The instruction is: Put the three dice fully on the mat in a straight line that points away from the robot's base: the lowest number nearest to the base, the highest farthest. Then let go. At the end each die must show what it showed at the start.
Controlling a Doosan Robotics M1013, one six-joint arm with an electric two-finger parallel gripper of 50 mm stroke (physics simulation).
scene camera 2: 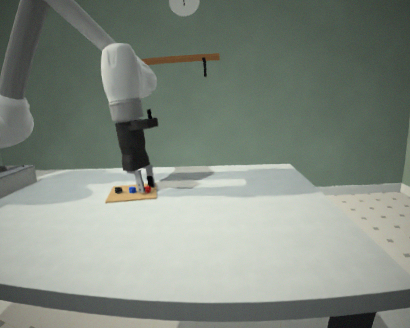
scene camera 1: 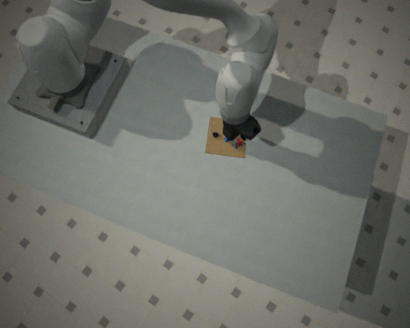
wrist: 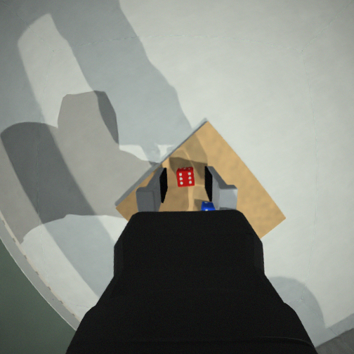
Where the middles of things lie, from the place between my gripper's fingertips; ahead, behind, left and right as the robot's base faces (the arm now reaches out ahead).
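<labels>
My gripper is 10 mm to the right of the tan mat (scene camera 1: 218, 146), 50 mm past it and 10 mm above it.
</labels>
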